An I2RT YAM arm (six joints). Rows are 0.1 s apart.
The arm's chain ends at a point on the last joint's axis. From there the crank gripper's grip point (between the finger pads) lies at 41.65 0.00 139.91 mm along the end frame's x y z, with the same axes.
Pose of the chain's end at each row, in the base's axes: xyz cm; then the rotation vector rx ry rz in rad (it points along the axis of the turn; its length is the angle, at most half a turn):
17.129, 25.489, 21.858, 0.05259, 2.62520, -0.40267
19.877, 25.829, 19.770, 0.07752, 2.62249, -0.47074
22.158, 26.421, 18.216, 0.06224, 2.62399, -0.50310
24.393, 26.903, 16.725, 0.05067, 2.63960, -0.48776
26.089, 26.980, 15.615, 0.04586, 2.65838, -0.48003
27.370, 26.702, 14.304, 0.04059, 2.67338, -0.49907
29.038, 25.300, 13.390, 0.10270, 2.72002, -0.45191
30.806, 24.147, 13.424, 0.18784, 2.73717, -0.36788
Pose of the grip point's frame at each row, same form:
19.817, 21.269, 8.144, 0.05259, 2.62520, -0.40267
22.354, 20.939, 6.241, 0.07752, 2.62249, -0.47074
24.541, 21.207, 4.791, 0.06224, 2.62399, -0.50310
26.635, 21.857, 3.212, 0.05067, 2.63960, -0.48776
28.104, 22.037, 2.028, 0.04586, 2.65838, -0.48003
29.128, 21.595, 0.742, 0.04059, 2.67338, -0.49907
30.167, 20.791, -0.448, 0.10270, 2.72002, -0.45191
31.768, 20.588, -0.701, 0.18784, 2.73717, -0.36788

